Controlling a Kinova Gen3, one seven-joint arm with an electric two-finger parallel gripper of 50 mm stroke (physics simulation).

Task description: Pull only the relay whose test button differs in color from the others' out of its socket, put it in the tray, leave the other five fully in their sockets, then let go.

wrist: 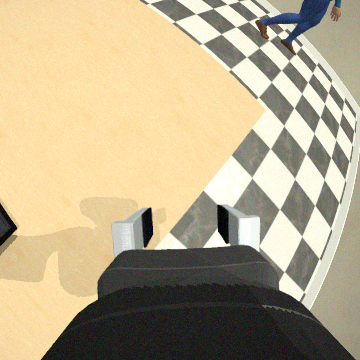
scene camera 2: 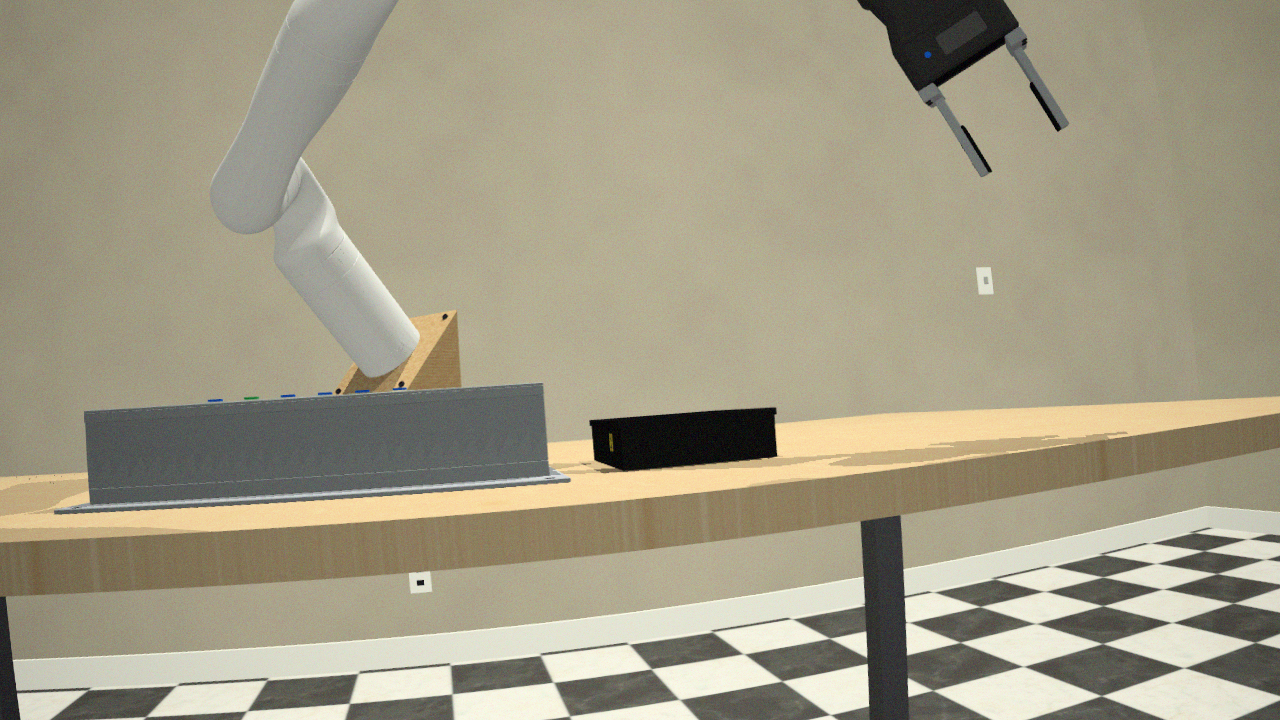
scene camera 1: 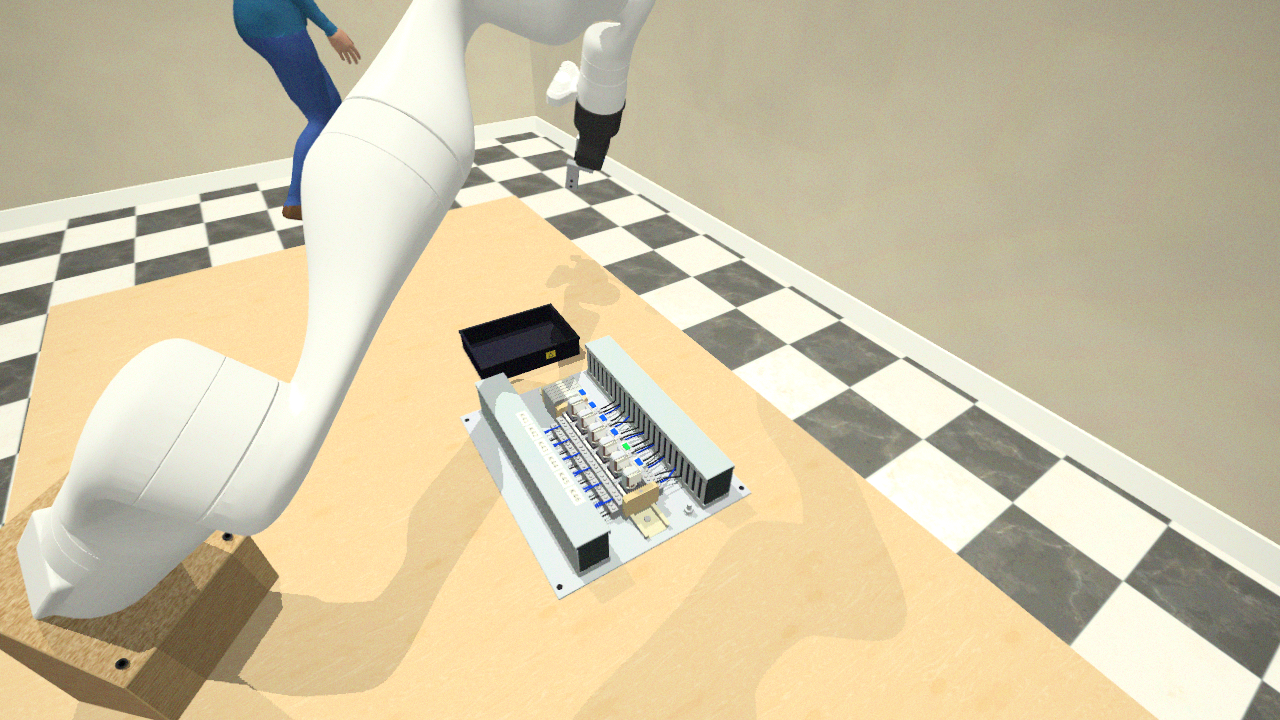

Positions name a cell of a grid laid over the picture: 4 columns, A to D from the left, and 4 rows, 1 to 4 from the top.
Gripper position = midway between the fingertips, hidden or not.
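The gripper can be seen in scene camera 1 (B1), in scene camera 2 (D1) and in the wrist view (C3).
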